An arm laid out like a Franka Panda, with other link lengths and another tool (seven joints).
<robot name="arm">
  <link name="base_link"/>
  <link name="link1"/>
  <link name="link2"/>
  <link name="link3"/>
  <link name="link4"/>
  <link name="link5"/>
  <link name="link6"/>
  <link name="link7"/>
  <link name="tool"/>
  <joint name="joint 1" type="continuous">
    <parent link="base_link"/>
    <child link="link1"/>
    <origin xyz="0 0 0.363"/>
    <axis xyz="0 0 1"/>
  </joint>
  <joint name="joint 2" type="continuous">
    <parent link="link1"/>
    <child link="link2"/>
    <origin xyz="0 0 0"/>
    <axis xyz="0 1 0"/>
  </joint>
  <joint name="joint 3" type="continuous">
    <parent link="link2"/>
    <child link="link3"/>
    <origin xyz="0 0 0.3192"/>
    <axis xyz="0 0 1"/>
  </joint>
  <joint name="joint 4" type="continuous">
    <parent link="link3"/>
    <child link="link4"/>
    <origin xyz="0.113 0 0"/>
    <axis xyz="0 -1 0"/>
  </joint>
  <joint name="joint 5" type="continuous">
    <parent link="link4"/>
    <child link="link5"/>
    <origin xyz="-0.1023 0 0.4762"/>
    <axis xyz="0 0 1"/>
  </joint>
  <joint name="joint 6" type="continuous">
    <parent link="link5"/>
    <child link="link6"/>
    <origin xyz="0 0 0"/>
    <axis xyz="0 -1 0"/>
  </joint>
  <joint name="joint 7" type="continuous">
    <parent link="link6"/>
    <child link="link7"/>
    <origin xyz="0.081 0 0"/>
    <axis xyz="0 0 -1"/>
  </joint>
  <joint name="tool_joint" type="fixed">
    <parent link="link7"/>
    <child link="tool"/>
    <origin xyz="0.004 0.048 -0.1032" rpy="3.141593 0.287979 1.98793"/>
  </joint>
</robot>
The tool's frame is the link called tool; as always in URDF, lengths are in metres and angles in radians. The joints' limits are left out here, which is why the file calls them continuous.
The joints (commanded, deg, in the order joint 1, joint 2, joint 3, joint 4, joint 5, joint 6, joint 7), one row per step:
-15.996, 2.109, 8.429, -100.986, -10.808, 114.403, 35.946
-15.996, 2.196, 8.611, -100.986, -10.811, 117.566, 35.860
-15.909, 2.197, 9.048, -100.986, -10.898, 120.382, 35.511
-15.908, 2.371, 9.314, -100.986, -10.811, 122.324, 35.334
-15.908, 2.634, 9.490, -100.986, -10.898, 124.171, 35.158
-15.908, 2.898, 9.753, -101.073, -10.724, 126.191, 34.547
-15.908, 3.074, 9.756, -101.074, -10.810, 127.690, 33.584
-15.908, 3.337, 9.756, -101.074, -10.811, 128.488, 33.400
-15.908, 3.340, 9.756, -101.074, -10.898, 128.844, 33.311
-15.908, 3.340, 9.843, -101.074, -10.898, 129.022, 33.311
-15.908, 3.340, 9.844, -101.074, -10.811, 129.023, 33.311
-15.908, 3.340, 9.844, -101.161, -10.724, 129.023, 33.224
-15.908, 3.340, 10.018, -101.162, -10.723, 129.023, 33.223
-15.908, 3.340, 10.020, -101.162, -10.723, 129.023, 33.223
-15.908, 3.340, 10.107, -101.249, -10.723, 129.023, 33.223
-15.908, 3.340, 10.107, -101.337, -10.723, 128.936, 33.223
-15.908, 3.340, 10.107, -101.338, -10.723, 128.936, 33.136
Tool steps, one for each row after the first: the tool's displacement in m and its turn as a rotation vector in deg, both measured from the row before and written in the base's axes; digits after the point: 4 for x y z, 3 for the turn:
0.0048, 0.0032, 0.0061, -0.261, -3.003, 0.826
0.0038, 0.0078, 0.0065, -0.380, -2.688, 1.374
0.0031, 0.0041, 0.0024, -0.051, -1.718, 0.756
0.0031, 0.0027, 0.0010, -0.187, -1.520, 0.685
0.0029, 0.0043, 0.0005, -0.080, -1.553, 1.135
0.0015, 0.0009, 0.0010, -0.487, -1.119, 1.158
0.0017, 0.0001, -0.0015, -0.049, -0.498, 0.304
0.0003, 0.0002, 0.0008, -0.139, -0.322, 0.163
0.0002, 0.0012, 0.0005, -0.006, -0.176, 0.118
0.0000, 0.0000, 0.0001, 0.084, -0.010, -0.020
-0.0001, 0.0001, -0.0009, 0.058, 0.093, 0.057
0.0001, 0.0023, 0.0000, 0.010, -0.002, 0.174
0.0000, 0.0000, 0.0000, 0.000, 0.000, 0.002
0.0000, 0.0012, -0.0009, 0.014, 0.085, 0.088
-0.0002, 0.0000, -0.0012, 0.014, 0.173, -0.014
-0.0001, 0.0000, 0.0000, -0.035, 0.016, 0.078

